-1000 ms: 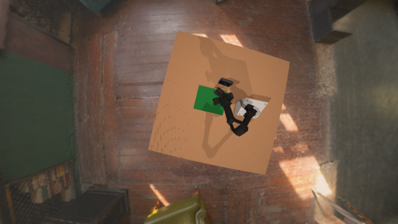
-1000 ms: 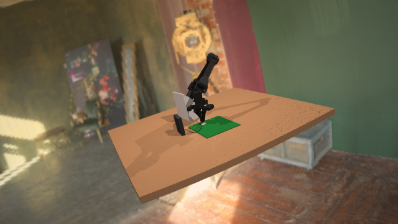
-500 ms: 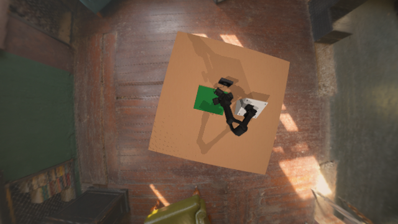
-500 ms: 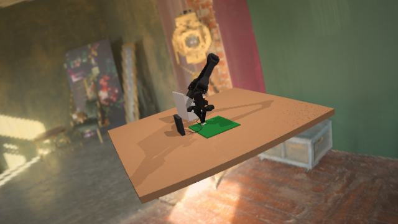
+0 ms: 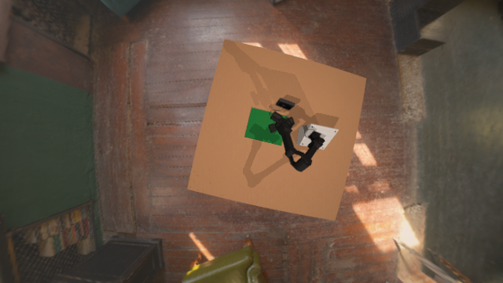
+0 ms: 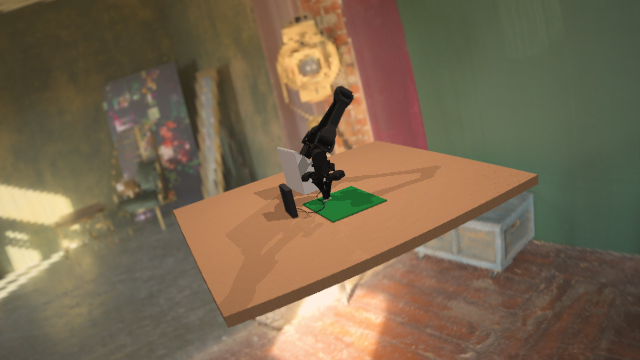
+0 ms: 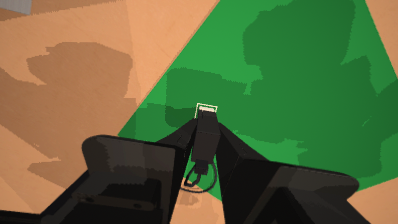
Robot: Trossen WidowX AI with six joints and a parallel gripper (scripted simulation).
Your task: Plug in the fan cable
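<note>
Now: gripper tip 1 cm below the black fan plug. The rest, counted from my gripper tip: black fan (1 cm ahead, 16 cm to the right, 4 cm above); then green board (9 cm ahead, 3 cm to the left, 4 cm below).
</note>
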